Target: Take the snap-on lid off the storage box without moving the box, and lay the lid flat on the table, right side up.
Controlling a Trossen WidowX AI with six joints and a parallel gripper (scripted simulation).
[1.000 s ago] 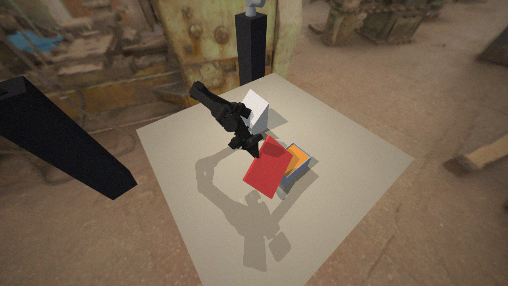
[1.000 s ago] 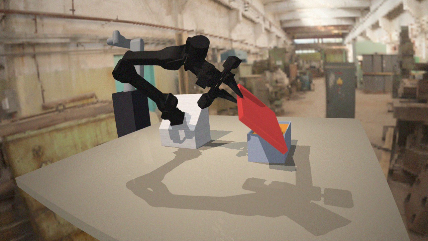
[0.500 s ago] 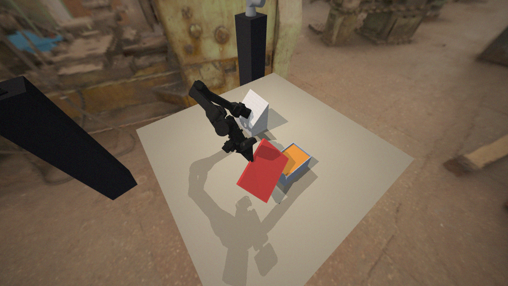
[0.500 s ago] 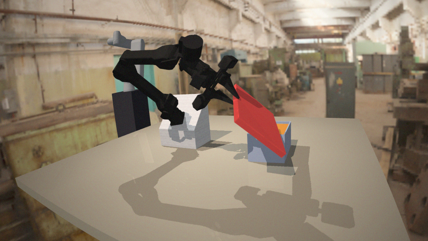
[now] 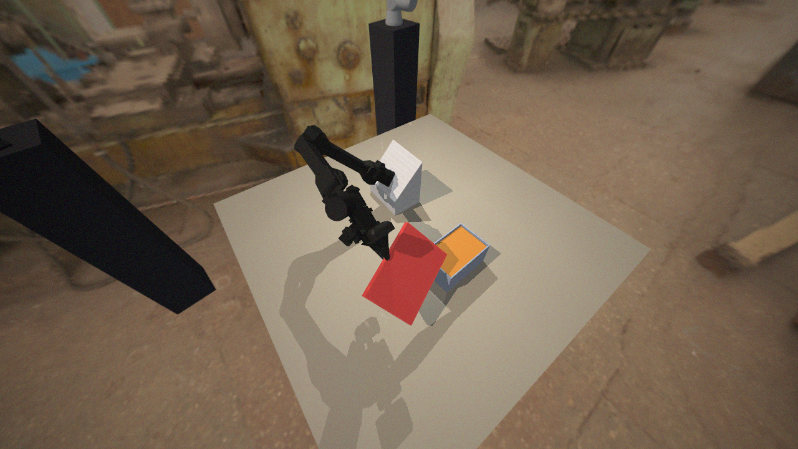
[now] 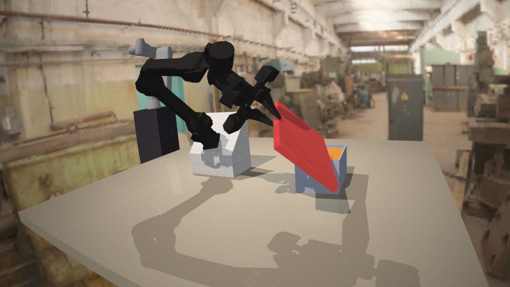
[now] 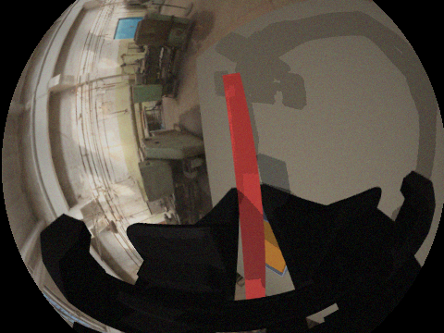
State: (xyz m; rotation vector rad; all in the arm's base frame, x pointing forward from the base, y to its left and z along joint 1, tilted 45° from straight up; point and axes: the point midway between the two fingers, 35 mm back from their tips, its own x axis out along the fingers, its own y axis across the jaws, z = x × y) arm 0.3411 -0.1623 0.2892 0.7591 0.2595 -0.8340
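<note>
The red lid lies 50 mm ahead of my gripper tip, 30 mm to the left of it and 50 mm below it. Also, from my gripper tip: blue storage box: 70 mm ahead, 250 mm to the left, 180 mm below.
</note>
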